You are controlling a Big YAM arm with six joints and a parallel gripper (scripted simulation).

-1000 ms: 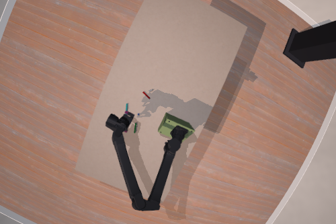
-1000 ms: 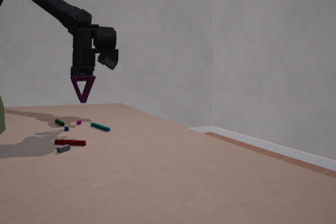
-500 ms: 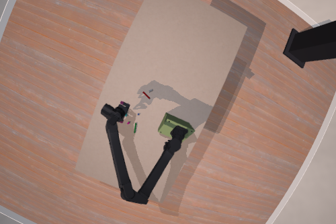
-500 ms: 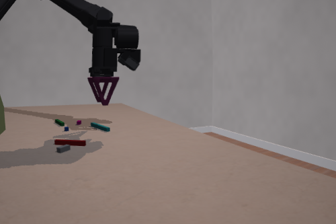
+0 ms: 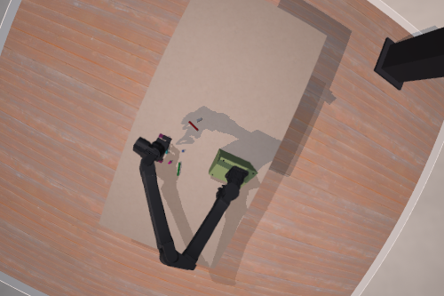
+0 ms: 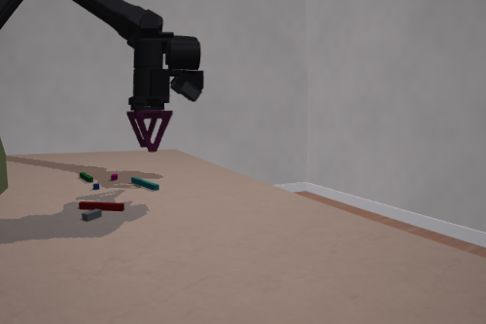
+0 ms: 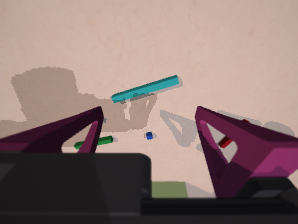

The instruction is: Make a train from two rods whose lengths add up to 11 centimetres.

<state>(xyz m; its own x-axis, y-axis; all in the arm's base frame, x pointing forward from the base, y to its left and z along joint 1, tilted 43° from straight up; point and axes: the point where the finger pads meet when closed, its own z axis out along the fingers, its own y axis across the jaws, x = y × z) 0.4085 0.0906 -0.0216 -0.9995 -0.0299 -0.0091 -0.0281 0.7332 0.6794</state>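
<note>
The grey rod lies 11 cm behind my hand, 21 cm to the right of it and 8 cm below it. Also, from my hand: magenta rod: 6 cm behind, 9 cm to the left, 8 cm below; then blue rod: 11 cm behind, 8 cm below; then turquoise rod: 1 cm behind, 1 cm to the left, 8 cm below.
</note>
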